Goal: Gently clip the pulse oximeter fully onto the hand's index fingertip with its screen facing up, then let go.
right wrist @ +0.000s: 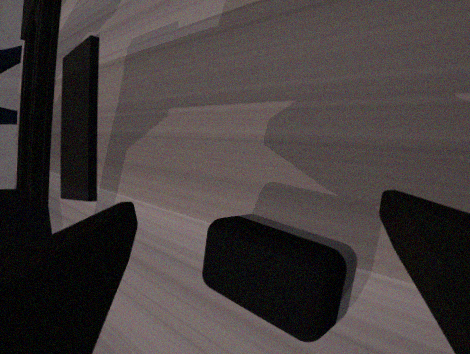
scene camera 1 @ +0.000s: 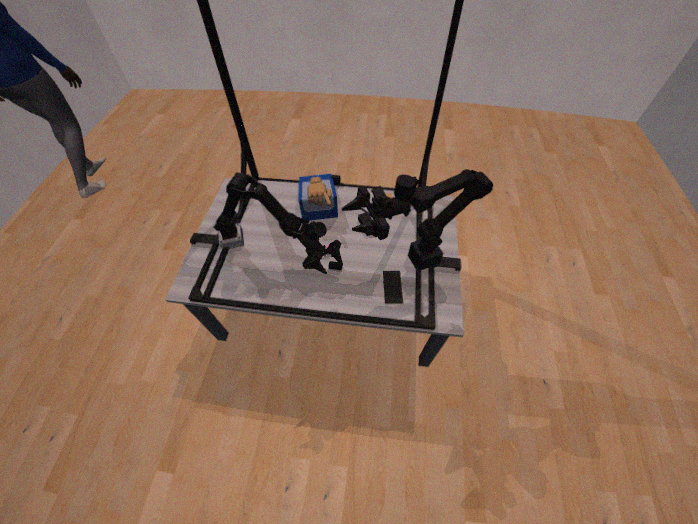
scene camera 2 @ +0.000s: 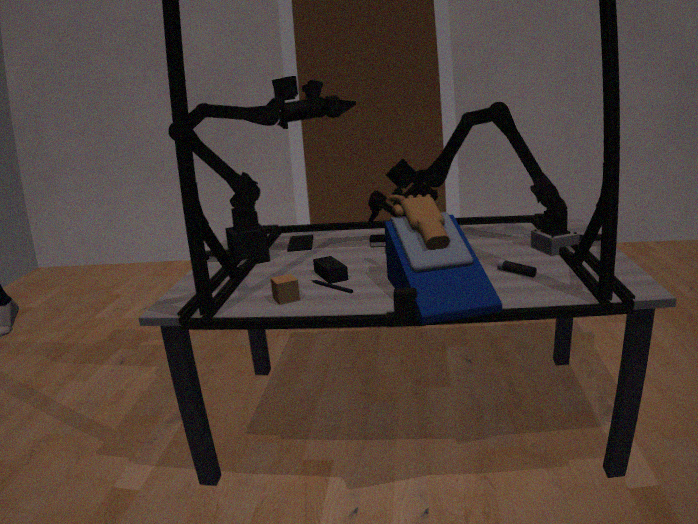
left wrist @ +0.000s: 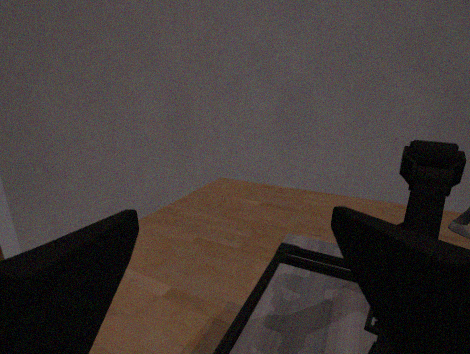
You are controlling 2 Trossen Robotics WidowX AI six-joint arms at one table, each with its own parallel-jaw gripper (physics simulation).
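Pixels of known places: left gripper, fingertip midpoint: (scene camera 1: 346, 219) (scene camera 2: 349, 103) (left wrist: 236, 218); right gripper, fingertip midpoint: (right wrist: 258, 208) (scene camera 1: 334, 269) (scene camera 2: 379, 233); left arm's base at its link origin: (scene camera 1: 427, 247) (scene camera 2: 245, 228); right arm's base at its link origin: (scene camera 1: 229, 233) (scene camera 2: 555, 232).
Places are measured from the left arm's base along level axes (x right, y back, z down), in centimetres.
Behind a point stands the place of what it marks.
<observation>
A tan hand (scene camera 1: 319, 190) {y -33.0, x 38.6, z -9.8 cm} (scene camera 2: 423, 215) {y -31.5, x 45.7, z -6.9 cm} rests on a grey pad on a blue wedge (scene camera 1: 319, 214) {y -34.1, x 39.3, z 5.6 cm} (scene camera 2: 456, 293) {y -28.1, x 64.1, z 5.4 cm}; its index finger sticks out. The dark, round-cornered block that looks like the pulse oximeter (scene camera 2: 377, 240) {y -35.5, x 11.7, z 7.3 cm} (right wrist: 275, 277) {y -37.9, x 10.7, z 6.2 cm} lies on the table, pale on its lower part; scene camera 1 does not show it clearly. My right gripper (scene camera 1: 329, 268) {y -38.0, x 8.3, z 6.3 cm} (right wrist: 258, 208) {y -38.0, x 8.3, z 6.3 cm} is open and above it, the block showing between the fingers in the right wrist view. In scene camera 2 the hand partly hides this gripper. My left gripper (scene camera 1: 349, 218) {y -35.1, x 0.0, z -32.4 cm} (scene camera 2: 354, 103) {y -35.1, x 0.0, z -32.4 cm} (left wrist: 236, 218) {y -35.1, x 0.0, z -32.4 cm} is open and empty, high above the table.
A flat black slab (scene camera 1: 392, 287) {y -18.5, x -7.4, z 8.7 cm} (scene camera 2: 300, 243) {y -17.4, x -4.8, z 8.7 cm} (right wrist: 80, 120) {y -19.7, x -6.1, z 8.7 cm} lies near the left arm's base. A tan cube (scene camera 2: 285, 289) {y 0.5, x 39.2, z 6.2 cm}, a black box (scene camera 2: 330, 269) {y -13.0, x 32.3, z 6.0 cm} and a thin pen (scene camera 2: 332, 286) {y -11.7, x 36.3, z 8.9 cm} lie left of the wedge in scene camera 2; a dark cylinder (scene camera 2: 517, 267) {y -52.7, x 54.0, z 7.5 cm} lies right of it.
</observation>
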